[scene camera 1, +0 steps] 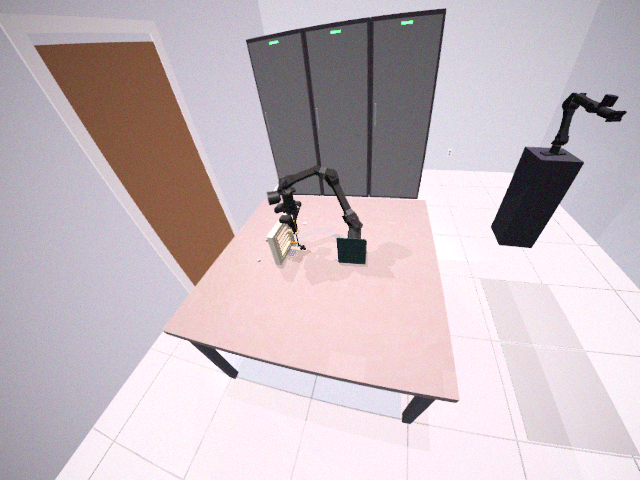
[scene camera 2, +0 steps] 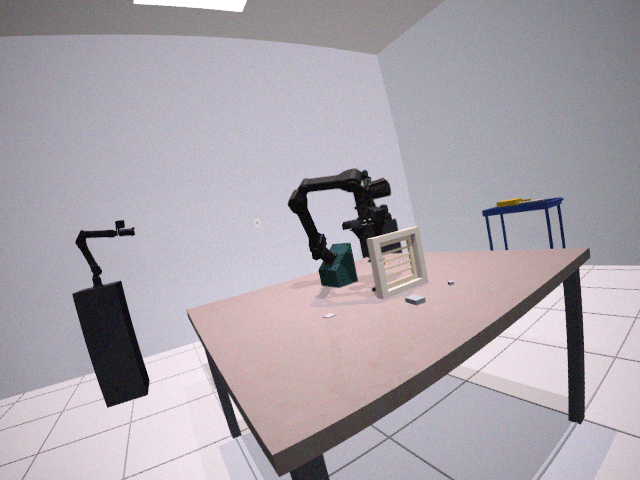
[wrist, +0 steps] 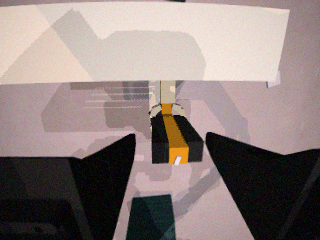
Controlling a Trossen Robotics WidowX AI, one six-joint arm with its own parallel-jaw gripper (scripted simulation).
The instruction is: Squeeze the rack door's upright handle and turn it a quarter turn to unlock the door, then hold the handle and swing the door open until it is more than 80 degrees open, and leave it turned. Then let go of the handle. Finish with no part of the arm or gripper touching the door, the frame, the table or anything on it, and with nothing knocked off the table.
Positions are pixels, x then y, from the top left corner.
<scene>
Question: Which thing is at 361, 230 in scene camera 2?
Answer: My gripper.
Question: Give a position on a cream rack frame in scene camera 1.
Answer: At 271, 240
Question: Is my gripper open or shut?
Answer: Open.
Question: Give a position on a cream rack frame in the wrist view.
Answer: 48, 48
</scene>
